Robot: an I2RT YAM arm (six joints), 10 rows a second.
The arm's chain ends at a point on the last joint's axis. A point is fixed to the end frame.
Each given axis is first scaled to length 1.
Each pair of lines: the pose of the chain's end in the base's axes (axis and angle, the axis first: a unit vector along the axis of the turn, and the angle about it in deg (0 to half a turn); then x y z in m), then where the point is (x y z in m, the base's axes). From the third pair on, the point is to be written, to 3 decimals.
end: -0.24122, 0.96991, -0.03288, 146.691, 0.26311, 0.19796, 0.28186
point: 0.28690 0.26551 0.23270
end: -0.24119, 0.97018, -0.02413, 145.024, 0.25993, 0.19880, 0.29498
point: 0.28450 0.26757 0.24794
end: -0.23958, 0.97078, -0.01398, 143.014, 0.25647, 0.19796, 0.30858
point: 0.282 0.268 0.264
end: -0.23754, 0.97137, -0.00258, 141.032, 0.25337, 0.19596, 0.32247
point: 0.280 0.267 0.281
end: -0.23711, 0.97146, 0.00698, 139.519, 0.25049, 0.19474, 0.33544
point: 0.278 0.267 0.296
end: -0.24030, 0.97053, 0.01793, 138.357, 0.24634, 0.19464, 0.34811
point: 0.273 0.268 0.311
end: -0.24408, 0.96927, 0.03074, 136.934, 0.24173, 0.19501, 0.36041
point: 0.268 0.270 0.325
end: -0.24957, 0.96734, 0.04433, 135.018, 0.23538, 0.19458, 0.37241
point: 0.261 0.271 0.340
